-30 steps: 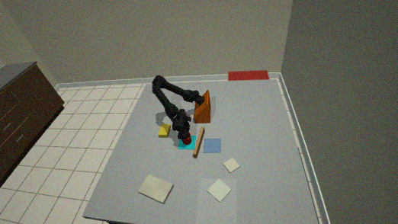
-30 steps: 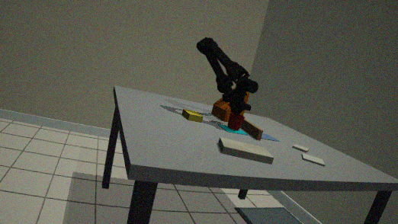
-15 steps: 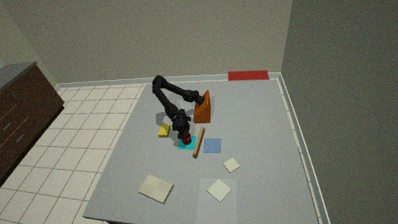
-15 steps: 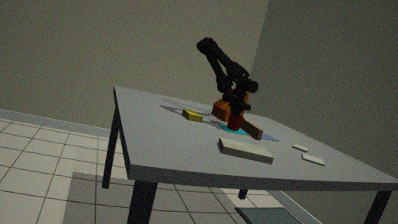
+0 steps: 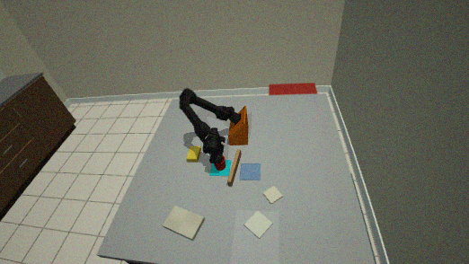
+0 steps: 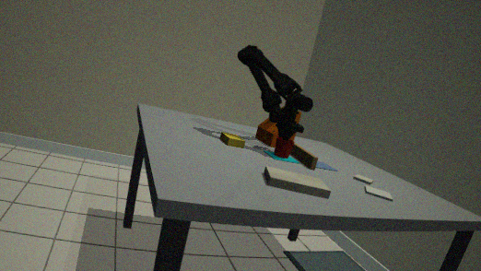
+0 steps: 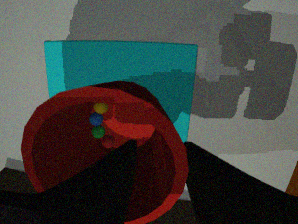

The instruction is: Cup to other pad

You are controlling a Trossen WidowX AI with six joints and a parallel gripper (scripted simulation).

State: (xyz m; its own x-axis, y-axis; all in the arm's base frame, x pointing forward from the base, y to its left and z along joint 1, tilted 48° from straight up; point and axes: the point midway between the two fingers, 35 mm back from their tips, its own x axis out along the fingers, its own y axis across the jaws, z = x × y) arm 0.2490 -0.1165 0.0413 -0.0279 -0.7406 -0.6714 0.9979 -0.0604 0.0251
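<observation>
Right now my gripper tip is 3 cm short of the red cup and 1 cm above it. Also, from my gripper tip: green marble 4 cm ahead, 3 cm below; then cyan pad 3 cm ahead, 6 cm below; then wooden bar 5 cm ahead, 9 cm to the left, 3 cm below.
</observation>
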